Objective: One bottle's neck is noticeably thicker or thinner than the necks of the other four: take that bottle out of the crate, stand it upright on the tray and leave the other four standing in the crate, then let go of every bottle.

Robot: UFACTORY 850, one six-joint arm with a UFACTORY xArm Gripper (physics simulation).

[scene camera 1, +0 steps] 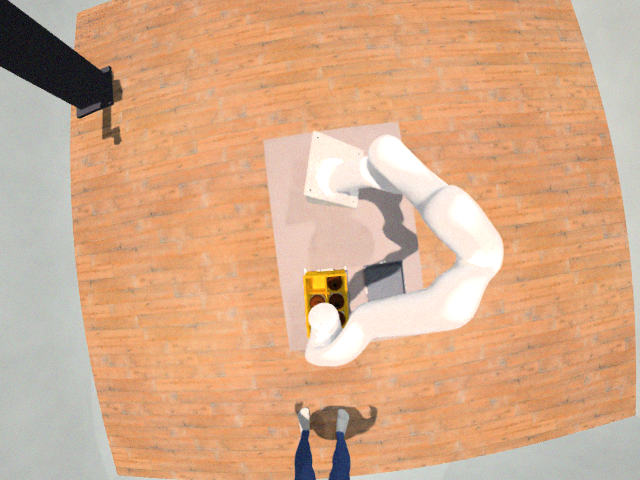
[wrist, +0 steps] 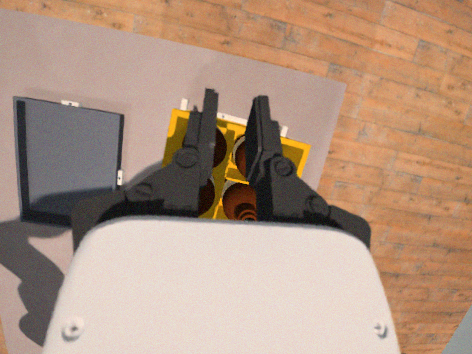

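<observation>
The yellow crate [scene camera 1: 306, 289] [wrist: 302, 149] stands on the mat, partly under the arm. In the scene view, brown bottles [scene camera 1: 335, 282] [scene camera 1: 317, 300] [scene camera 1: 336, 300] show in it, and one corner compartment is empty. In the wrist view, bottles [wrist: 220, 147] [wrist: 241, 156] [wrist: 205, 197] [wrist: 236, 200] show between and behind the fingers; a ringed neck shows on the nearest right one. Neck thicknesses cannot be compared. My gripper [wrist: 233, 112] is partly open and empty, above the crate; the arm hides it in the scene view. The dark grey tray [scene camera 1: 384, 279] [wrist: 70, 160] holds no bottle on its visible part.
The pale mat [scene camera 1: 289, 248] [wrist: 150, 65] lies under crate and tray. White brackets edge both. The arm [scene camera 1: 413, 315] reaches over the tray's front side to the crate. A person's feet [scene camera 1: 342, 419] are in front of the mat. A black post [scene camera 1: 56, 67] is at the far left.
</observation>
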